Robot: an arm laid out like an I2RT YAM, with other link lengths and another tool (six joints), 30 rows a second.
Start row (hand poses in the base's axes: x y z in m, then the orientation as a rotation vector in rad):
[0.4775, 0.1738, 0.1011, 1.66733, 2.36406, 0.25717]
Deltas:
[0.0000, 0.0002, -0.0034, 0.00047, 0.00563, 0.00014]
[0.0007, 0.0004, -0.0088, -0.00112, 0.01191, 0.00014]
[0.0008, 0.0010, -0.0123, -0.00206, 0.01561, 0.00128]
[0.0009, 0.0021, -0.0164, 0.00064, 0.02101, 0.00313]
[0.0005, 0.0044, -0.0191, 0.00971, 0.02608, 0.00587]
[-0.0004, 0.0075, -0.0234, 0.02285, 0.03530, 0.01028]
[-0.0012, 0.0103, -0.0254, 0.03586, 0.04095, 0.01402]
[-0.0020, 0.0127, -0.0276, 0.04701, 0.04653, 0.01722]
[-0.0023, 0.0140, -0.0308, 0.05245, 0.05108, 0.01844]
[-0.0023, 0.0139, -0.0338, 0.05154, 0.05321, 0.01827]
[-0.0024, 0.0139, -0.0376, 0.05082, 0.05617, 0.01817]
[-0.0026, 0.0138, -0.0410, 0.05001, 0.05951, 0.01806]
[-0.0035, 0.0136, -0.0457, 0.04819, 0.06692, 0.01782]
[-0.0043, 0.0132, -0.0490, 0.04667, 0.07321, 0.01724]
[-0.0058, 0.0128, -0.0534, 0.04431, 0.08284, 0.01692]
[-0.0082, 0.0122, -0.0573, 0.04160, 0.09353, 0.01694]
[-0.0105, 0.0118, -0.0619, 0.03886, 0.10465, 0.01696]
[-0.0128, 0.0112, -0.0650, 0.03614, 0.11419, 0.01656]
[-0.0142, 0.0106, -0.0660, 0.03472, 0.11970, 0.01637]
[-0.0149, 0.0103, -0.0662, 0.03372, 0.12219, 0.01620]
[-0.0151, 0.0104, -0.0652, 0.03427, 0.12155, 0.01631]
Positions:
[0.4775, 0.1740, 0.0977, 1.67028, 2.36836, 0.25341]
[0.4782, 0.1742, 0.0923, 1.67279, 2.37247, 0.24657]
[0.4783, 0.1748, 0.0888, 1.67297, 2.37590, 0.24274]
[0.4784, 0.1759, 0.0847, 1.67483, 2.38215, 0.24216]
[0.4780, 0.1782, 0.0820, 1.67835, 2.39063, 0.24984]
[0.4771, 0.1813, 0.0777, 1.68387, 2.40464, 0.25964]
[0.4763, 0.1841, 0.0757, 1.68823, 2.41542, 0.27204]
[0.4755, 0.1865, 0.0735, 1.69231, 2.42517, 0.28214]
[0.4752, 0.1878, 0.0703, 1.69564, 2.43094, 0.28559]
[0.4752, 0.1877, 0.0673, 1.69653, 2.43211, 0.28274]
[0.4751, 0.1877, 0.0635, 1.69786, 2.43400, 0.27949]
[0.4749, 0.1876, 0.0601, 1.69935, 2.43612, 0.27582]
[0.4740, 0.1874, 0.0554, 1.70263, 2.44083, 0.26763]
[0.4732, 0.1870, 0.0521, 1.70586, 2.44447, 0.26061]
[0.4717, 0.1866, 0.0477, 1.71010, 2.45053, 0.24990]
[0.4693, 0.1860, 0.0438, 1.71431, 2.45754, 0.23791]
[0.4670, 0.1856, 0.0392, 1.71869, 2.46481, 0.22548]
[0.4647, 0.1850, 0.0361, 1.72275, 2.47054, 0.21422]
[0.4633, 0.1844, 0.0351, 1.72510, 2.47391, 0.20790]
[0.4626, 0.1841, 0.0349, 1.72610, 2.47525, 0.20457]
[0.4624, 0.1842, 0.0359, 1.72590, 2.47505, 0.20580]

